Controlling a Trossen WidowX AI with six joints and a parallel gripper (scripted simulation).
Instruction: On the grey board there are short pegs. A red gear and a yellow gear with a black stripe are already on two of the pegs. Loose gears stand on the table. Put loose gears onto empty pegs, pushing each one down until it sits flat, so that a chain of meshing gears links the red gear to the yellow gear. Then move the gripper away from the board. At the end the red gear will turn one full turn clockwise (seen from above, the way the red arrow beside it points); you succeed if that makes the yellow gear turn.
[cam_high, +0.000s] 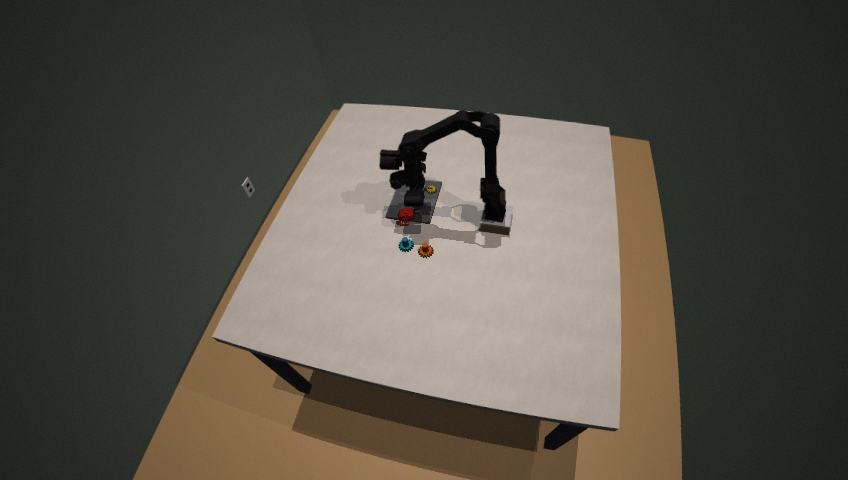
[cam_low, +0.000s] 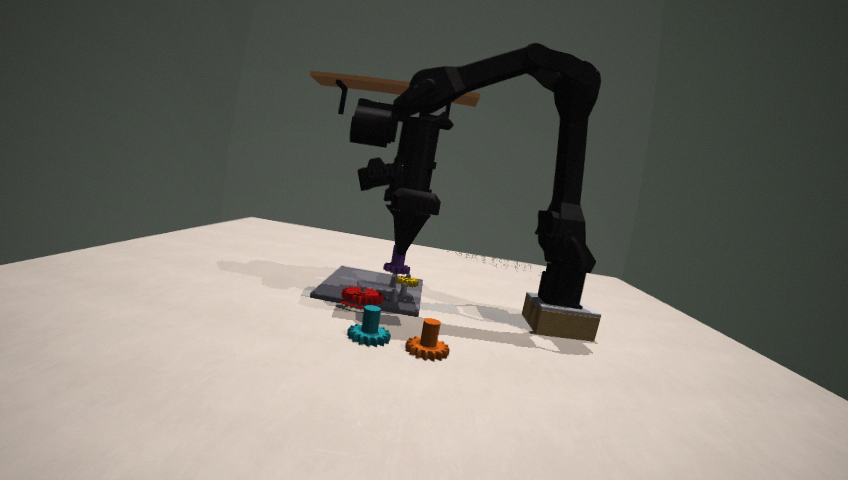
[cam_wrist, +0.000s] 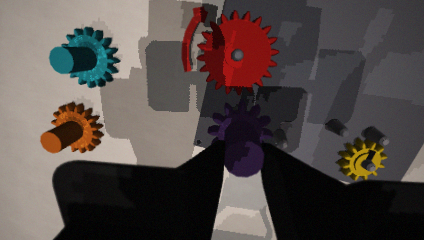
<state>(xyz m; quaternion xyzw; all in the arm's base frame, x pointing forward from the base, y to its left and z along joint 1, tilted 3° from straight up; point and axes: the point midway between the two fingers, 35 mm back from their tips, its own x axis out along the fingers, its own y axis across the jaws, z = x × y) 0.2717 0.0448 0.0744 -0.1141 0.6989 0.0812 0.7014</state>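
Right now my gripper tip is 4 cm short of the red gear, 2 cm to the right of it and 7 cm above it. From my gripper tip the other things lie so: red arrow (5 cm ahead, 6 cm to the left, 8 cm below); then purple gear (1 cm below); then teal gear (14 cm to the left, 7 cm below).
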